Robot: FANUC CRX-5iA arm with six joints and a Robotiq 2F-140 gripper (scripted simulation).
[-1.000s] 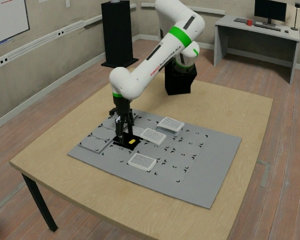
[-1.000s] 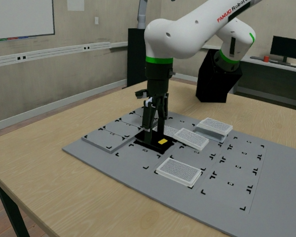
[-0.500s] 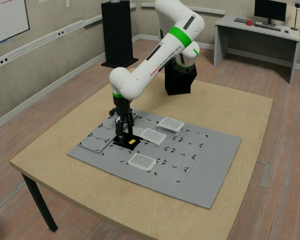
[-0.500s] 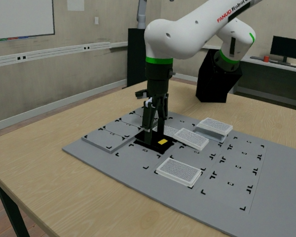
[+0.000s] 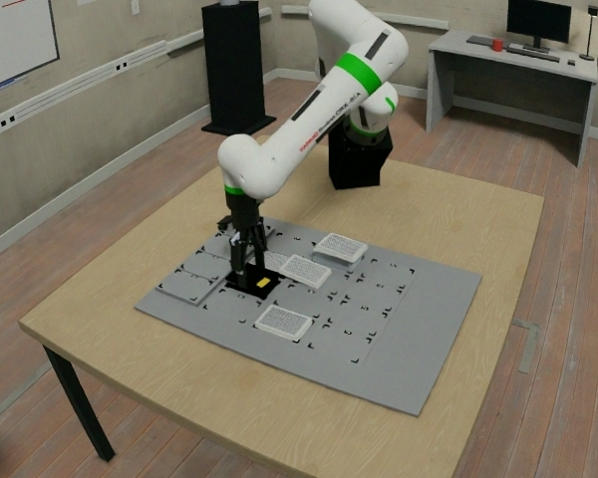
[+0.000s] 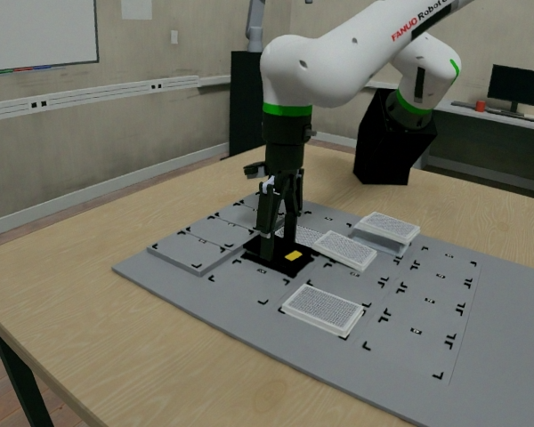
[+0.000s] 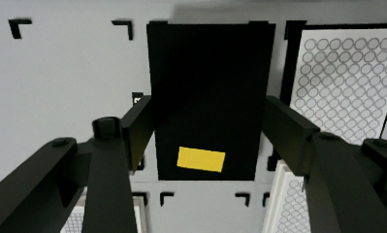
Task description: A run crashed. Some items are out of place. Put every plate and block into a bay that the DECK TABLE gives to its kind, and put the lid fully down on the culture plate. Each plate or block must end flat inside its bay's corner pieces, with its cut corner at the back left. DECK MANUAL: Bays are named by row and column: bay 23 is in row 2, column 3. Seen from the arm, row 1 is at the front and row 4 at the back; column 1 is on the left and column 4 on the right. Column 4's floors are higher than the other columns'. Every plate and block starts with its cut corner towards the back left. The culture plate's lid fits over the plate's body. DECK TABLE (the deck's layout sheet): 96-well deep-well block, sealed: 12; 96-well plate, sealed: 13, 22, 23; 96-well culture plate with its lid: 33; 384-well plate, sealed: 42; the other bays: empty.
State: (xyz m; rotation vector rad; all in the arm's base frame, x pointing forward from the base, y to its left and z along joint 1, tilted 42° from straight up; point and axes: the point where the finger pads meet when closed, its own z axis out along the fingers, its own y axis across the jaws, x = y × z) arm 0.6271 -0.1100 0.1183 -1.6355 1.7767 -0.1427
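Now: hand 2 cm above the lid. The rest, counted from my hand: 384-well plate (17 cm to the left, 10 cm ahead, 4 cm below); then bay label 43 (6 cm ahead, 5 cm below); then 96-well plate (11 cm behind, 4 cm below, 1 cm to the right).
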